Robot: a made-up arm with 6 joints.
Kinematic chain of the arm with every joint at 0, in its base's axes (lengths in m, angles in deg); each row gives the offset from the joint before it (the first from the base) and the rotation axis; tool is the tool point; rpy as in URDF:
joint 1: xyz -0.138 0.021 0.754 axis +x
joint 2: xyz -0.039 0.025 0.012 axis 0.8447 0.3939 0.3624
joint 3: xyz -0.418 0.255 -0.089 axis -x
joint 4: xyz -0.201 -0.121 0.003 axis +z
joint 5: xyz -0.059 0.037 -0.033 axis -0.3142 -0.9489 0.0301
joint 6: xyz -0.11 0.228 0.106 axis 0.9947 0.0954 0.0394
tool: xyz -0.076 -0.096 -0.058 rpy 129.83 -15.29 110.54
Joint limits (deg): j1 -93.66..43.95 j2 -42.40..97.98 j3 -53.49..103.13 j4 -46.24..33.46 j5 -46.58..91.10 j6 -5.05..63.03
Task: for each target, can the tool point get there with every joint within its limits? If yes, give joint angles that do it. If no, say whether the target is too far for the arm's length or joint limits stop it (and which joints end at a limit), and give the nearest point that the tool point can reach.
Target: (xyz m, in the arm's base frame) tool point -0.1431 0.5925 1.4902
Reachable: no: joint limits stop it (at a limit: joint 2, joint 3, joint 4, joint 6) | nearest point -0.4833 0.4098 1.2549 | short by 0.452 m
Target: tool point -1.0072 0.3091 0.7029
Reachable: yes | joints -79.96 51.39 8.02 -24.90 31.12 8.02
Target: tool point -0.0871 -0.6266 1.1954
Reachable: no: joint limits stop it (at a limit: joint 2, joint 4, joint 5, joint 6) | nearest point -0.4519 -0.4660 1.0860 | short by 0.413 m
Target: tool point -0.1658 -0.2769 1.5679
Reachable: no: joint limits stop it (at a limit: joint 2, joint 3, joint 4, joint 6) | nearest point -0.4781 -0.1947 1.3434 | short by 0.393 m
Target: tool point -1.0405 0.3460 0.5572
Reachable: yes | joints 22.80 -23.84 66.78 25.44 22.03 39.73
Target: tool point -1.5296 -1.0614 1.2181
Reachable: no: too far | nearest point -0.9608 -0.5864 1.0145 | short by 0.768 m
